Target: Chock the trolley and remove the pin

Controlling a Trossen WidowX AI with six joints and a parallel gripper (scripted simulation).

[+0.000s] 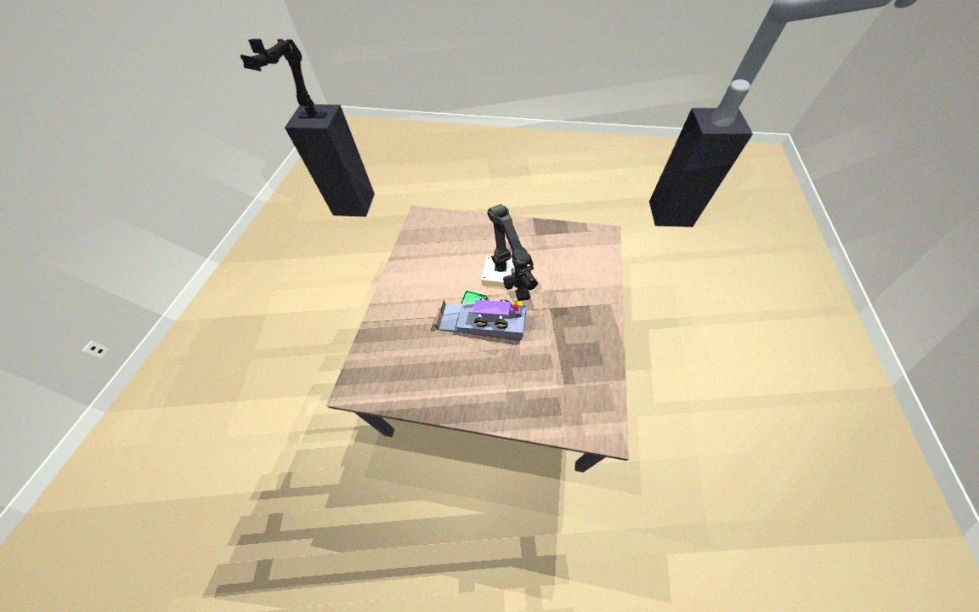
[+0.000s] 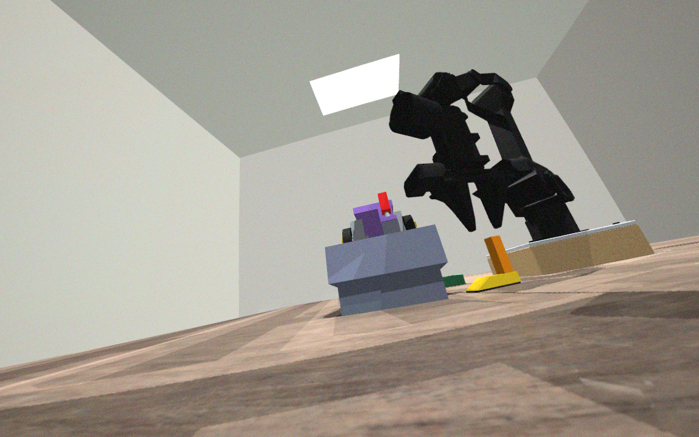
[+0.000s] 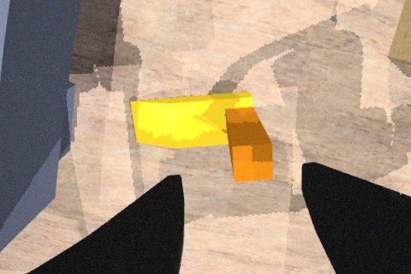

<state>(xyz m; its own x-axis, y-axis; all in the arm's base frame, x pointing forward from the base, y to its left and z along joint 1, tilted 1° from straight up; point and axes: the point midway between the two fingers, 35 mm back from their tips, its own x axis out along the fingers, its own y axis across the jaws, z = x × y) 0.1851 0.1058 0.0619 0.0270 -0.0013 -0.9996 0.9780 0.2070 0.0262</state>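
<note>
My gripper tip is 6 cm above the yellow chock and 2 cm short of it. Round my gripper tip: blue-grey ramp (14 cm ahead, 13 cm to the right, 3 cm below); red-headed stop pin (13 cm ahead, 5 cm above, 1 cm to the right); purple-topped trolley (14 cm ahead, 12 cm to the right, 4 cm above).
</note>
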